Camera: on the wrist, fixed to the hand. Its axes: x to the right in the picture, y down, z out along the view.
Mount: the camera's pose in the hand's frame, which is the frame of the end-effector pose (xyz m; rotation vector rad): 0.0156 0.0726 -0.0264 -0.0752 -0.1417 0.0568
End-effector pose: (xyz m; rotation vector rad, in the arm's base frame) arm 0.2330 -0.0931 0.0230 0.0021 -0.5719 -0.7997
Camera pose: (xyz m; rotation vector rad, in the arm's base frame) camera 0.3036 -0.0580 0.0236 -0.1403 -0.6726 -0.7695
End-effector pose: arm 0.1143 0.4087 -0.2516 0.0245 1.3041 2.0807
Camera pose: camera 0.0547 0.3764 -0.2114 0.1747 1.1519 2.1330
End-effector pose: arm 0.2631 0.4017 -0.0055 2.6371 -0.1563 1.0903
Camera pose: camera 0.2414 0.3404 0.0391 2.6563 -0.2972 0.8958
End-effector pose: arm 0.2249 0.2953 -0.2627 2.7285 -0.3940 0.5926
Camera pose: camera 0.2053 0.2357 -0.2150 2.7028 -0.5190 0.3913
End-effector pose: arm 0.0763 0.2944 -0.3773 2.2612 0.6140 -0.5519
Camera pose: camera 0.1356 0.2722 -0.3303 2.1411 0.4901 -0.6439
